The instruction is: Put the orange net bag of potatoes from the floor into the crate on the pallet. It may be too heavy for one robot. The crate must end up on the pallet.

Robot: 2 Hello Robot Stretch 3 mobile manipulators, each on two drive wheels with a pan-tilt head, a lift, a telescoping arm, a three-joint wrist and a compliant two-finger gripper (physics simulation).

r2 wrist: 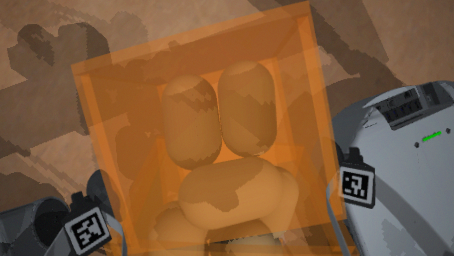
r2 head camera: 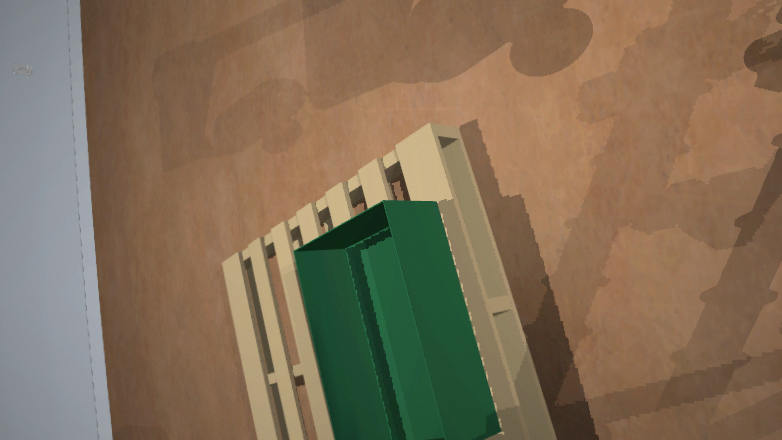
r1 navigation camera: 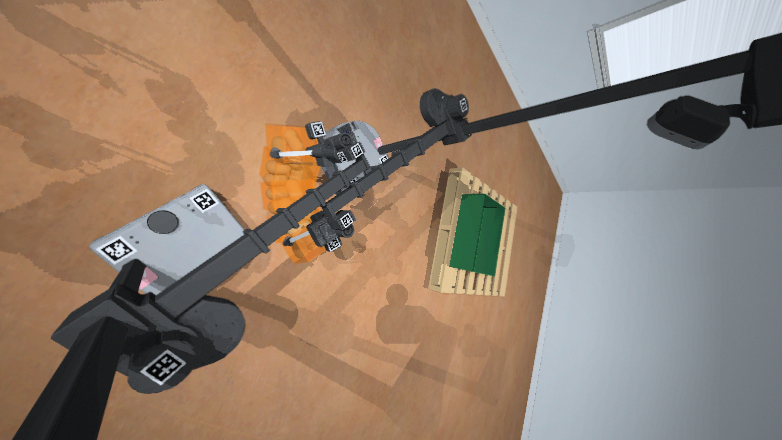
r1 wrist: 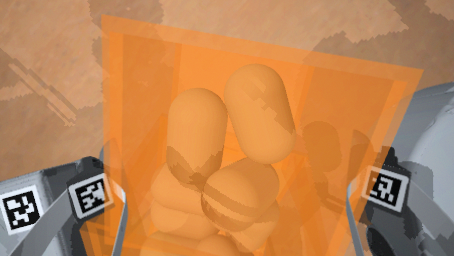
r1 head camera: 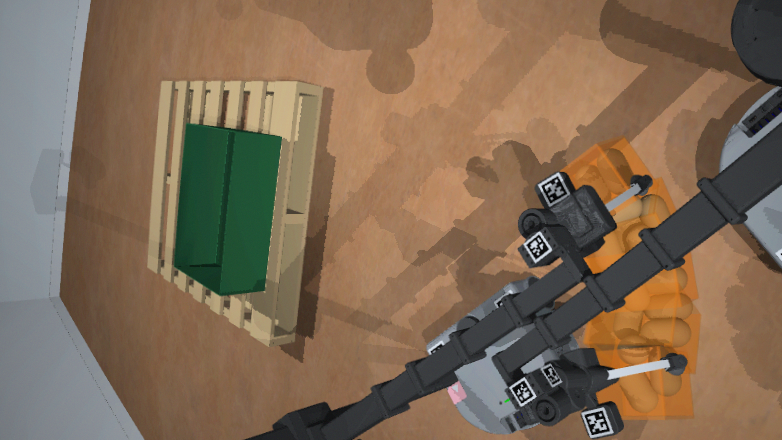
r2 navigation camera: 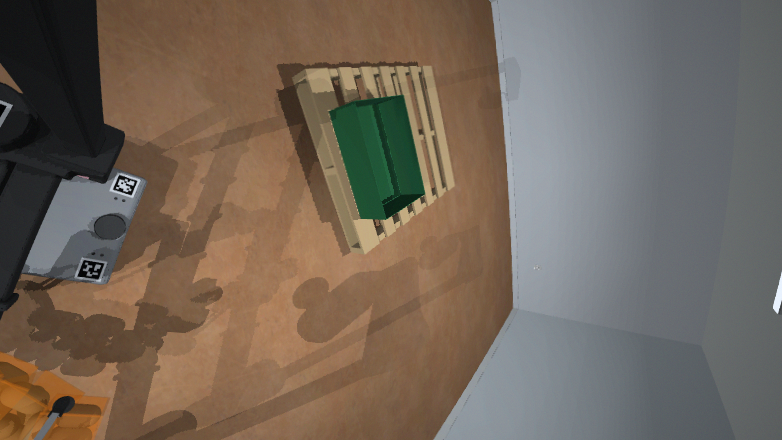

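The orange net bag [r1 head camera: 667, 333] [r1 navigation camera: 278, 170] [r1 wrist: 200, 130] [r2 navigation camera: 21, 394] [r2 wrist: 190, 120] of potatoes hangs between both grippers; its shadow lies apart from it, so it appears off the floor. My r1 gripper [r1 head camera: 637, 377] [r1 navigation camera: 299, 152] [r1 wrist: 237, 192] is shut on one end, a finger at each side. My r2 gripper [r1 head camera: 607, 202] [r1 navigation camera: 305, 235] [r2 wrist: 222, 205] is shut on the other end. Its inner finger is hidden in the r1 head view. The open green crate [r1 head camera: 251, 218] [r1 navigation camera: 464, 235] [r2 head camera: 437, 306] [r2 navigation camera: 349, 153] stands upright on the wooden pallet [r1 head camera: 284, 109] [r1 navigation camera: 508, 251] [r2 head camera: 426, 169] [r2 navigation camera: 317, 82], apart from the bag.
The r2 base [r1 head camera: 492, 404] [r2 navigation camera: 71, 218] stands between bag and pallet side, close by the r1 gripper. The r1 base [r1 head camera: 765, 147] [r1 navigation camera: 185, 240] is beyond the bag. The two arms run close alongside each other. A wall [r1 head camera: 27, 109] [r1 navigation camera: 656, 300] rises behind the pallet.
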